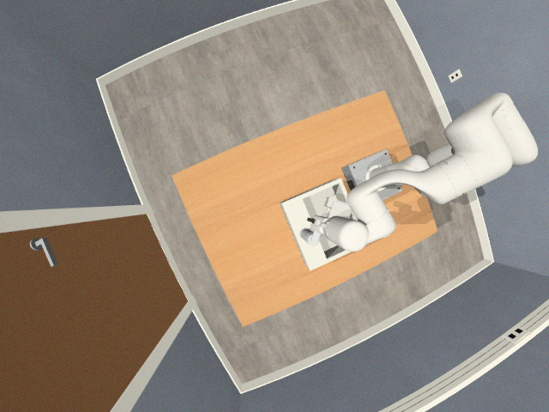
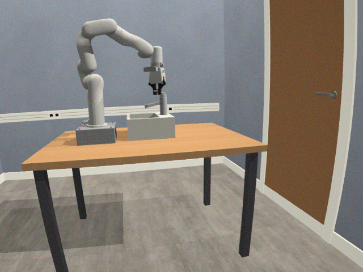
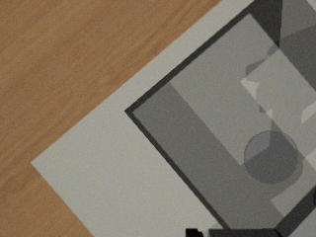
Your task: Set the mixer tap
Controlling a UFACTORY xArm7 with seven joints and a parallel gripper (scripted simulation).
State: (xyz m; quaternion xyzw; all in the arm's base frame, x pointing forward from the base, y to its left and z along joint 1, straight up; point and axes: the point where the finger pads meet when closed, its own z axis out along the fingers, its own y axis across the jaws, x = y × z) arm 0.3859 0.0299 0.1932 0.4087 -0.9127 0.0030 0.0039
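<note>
Right now the lever is 20 mm to the left of my hand and 20 mm ahead of it. Also, from my hand: white sink block (250 mm below, 70 mm behind, 60 mm to the left).
</note>
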